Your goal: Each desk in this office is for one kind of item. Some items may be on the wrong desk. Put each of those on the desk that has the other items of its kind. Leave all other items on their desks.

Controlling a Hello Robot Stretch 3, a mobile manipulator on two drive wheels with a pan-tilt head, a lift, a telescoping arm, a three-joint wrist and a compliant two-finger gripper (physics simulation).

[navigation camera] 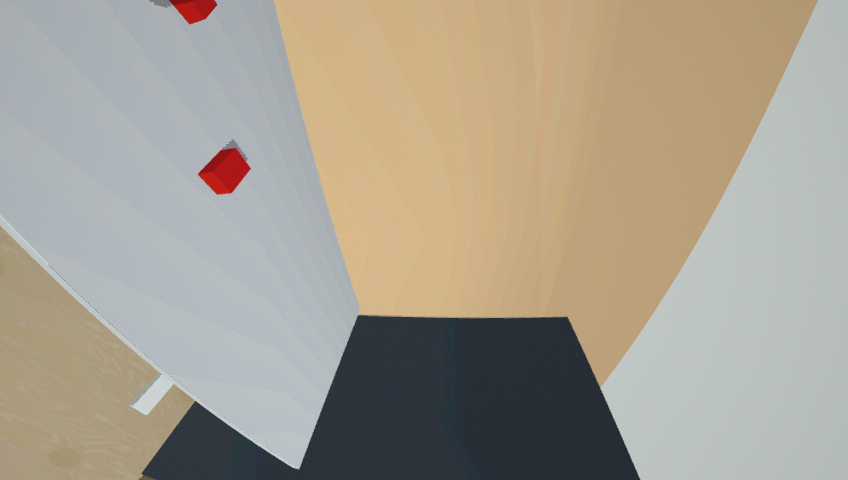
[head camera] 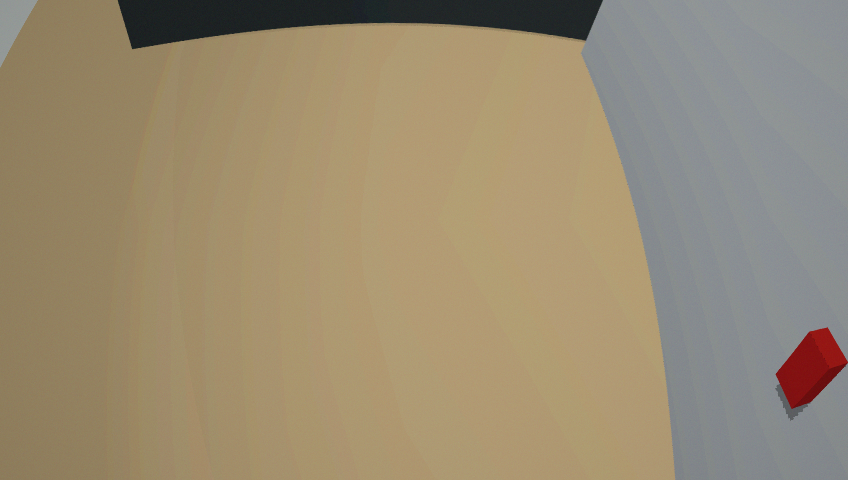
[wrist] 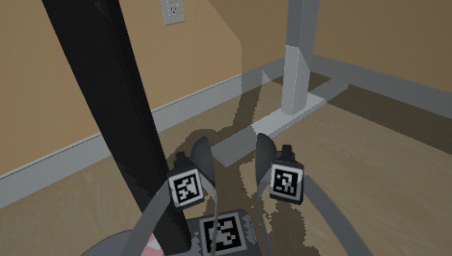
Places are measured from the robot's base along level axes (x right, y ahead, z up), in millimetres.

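Where they show: gripper, fingertip midpoint: [wrist: 233, 153].
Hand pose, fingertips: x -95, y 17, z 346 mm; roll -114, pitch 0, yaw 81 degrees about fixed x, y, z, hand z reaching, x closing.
Each offset is from my fingertips to the top centre of the thing. "spot": to the spot under its first point. Level surfaces: height alone.
A light grey desk top @(dz +374 mm) [head camera: 731, 237] [navigation camera: 119, 196] runs along the right of the head view and the left of the navigation view. A red block @(dx -96, dy +484, dz +420 mm) [head camera: 808, 371] lies on it at the lower right of the head view. In the navigation view one red block [navigation camera: 224, 171] lies on the desk and part of another red block @(spot: dx -410, dy +388, dz +418 mm) [navigation camera: 196, 8] shows at the top edge. My gripper [wrist: 233, 153] is open and empty, low over the floor. A pale desk leg @(spot: dx -477, dy +298, dz -186 mm) [wrist: 296, 80] stands beyond the fingers. Other desks and their items do not show.
A tan wall [head camera: 386, 237] [navigation camera: 476, 178] [wrist: 200, 55] meets the desk edge. A dark panel [head camera: 357, 11] [navigation camera: 404, 380] adjoins it. The robot's black mast [wrist: 110, 110] stands left of the fingers. The desk foot @(spot: dx -444, dy +205, dz -320 mm) [wrist: 270, 125] lies on the wooden floor @(dz -345 mm) [wrist: 380, 185] [navigation camera: 59, 356]. A wall outlet @(spot: dx -621, dy -48, dz +34 mm) [wrist: 173, 10] shows at the top.
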